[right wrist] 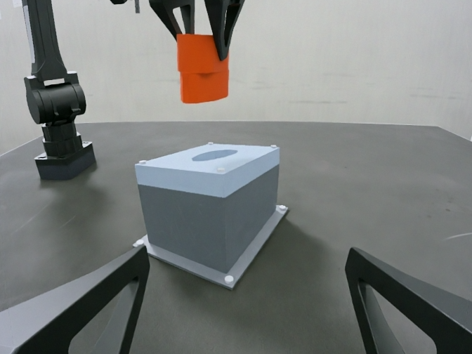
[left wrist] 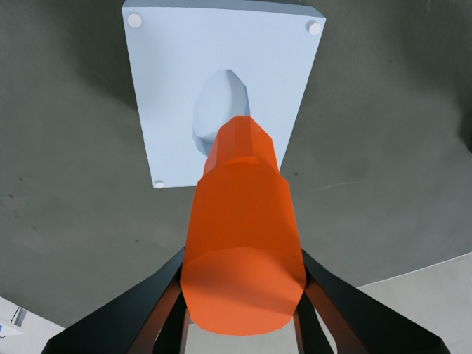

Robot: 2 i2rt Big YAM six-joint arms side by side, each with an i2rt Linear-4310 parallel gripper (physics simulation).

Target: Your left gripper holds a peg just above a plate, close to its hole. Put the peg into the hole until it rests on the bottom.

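Observation:
An orange peg [left wrist: 242, 215] [right wrist: 203, 75] is held nearly upright between the fingers of my left gripper [left wrist: 241, 253] [right wrist: 206, 58]. Its lower end is in the air above the light blue plate [left wrist: 170, 75] [right wrist: 175, 175], with a gap between them in the right wrist view. The plate is the top of a grey box. The oval hole [left wrist: 220, 102] [right wrist: 215, 155] shows in the plate; in the left wrist view the peg covers its lower right part. My right gripper [right wrist: 248, 257] is open, its fingers wide apart in front of the box, with nothing between them.
The grey box [right wrist: 185, 220] stands on a flanged base [right wrist: 200, 270] with white bolts. A black robot arm base [right wrist: 65, 160] stands at the back left in the right wrist view. A pale wall [right wrist: 325, 65] rises behind the grey surface.

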